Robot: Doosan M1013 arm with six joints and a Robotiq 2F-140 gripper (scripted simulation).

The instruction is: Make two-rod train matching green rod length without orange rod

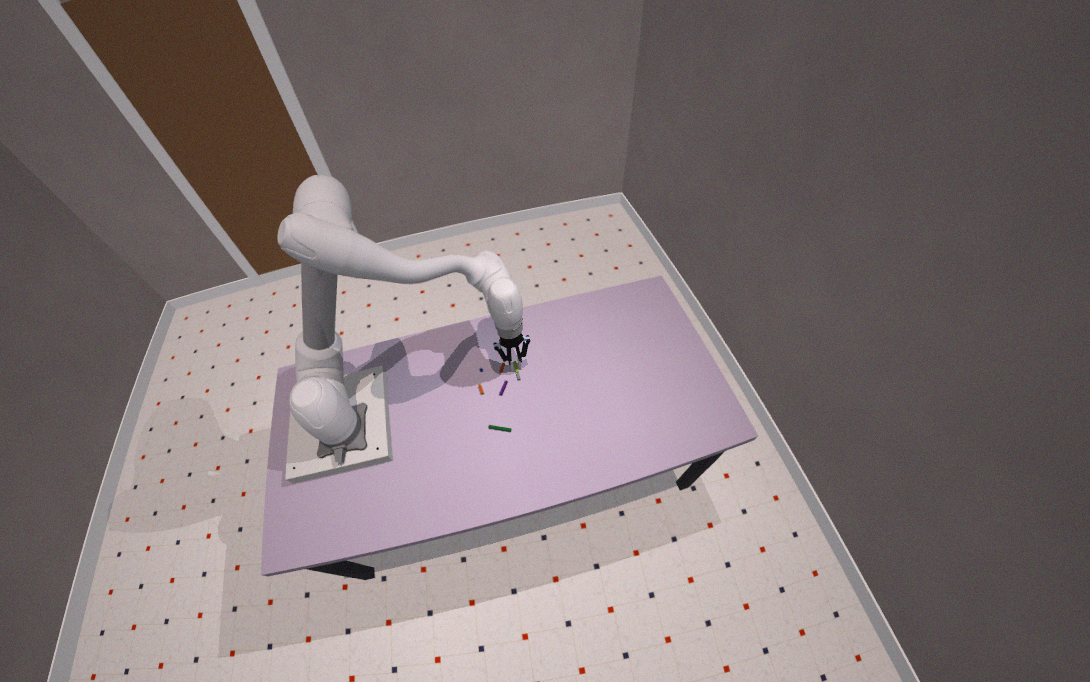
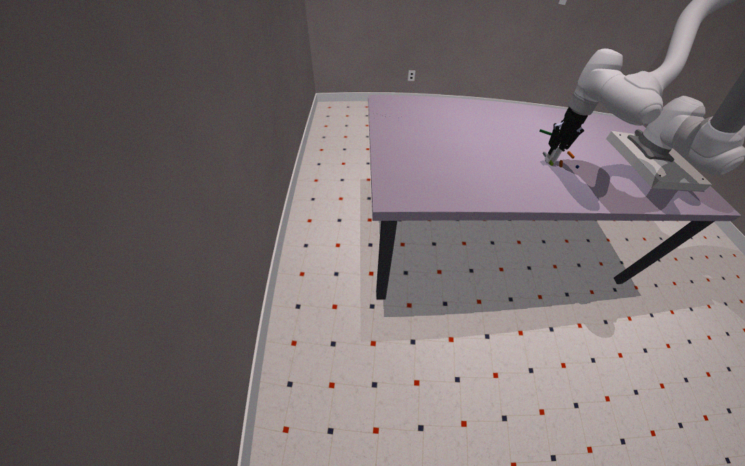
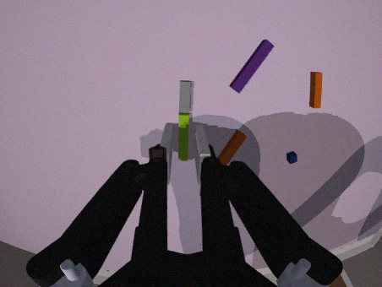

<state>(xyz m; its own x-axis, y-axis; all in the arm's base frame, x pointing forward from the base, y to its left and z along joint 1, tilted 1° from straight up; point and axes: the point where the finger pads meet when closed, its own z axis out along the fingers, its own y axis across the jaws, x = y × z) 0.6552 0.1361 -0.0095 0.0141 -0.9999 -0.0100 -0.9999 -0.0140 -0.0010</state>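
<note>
Now: the lime rod 30 mm below my hand. The rest, counted from my hand: grey rod (40 mm to the right, 30 mm below); then small blue rod (130 mm behind, 30 mm below, 20 mm to the left); then purple rod (80 mm to the right, 60 mm behind, 30 mm below).
</note>
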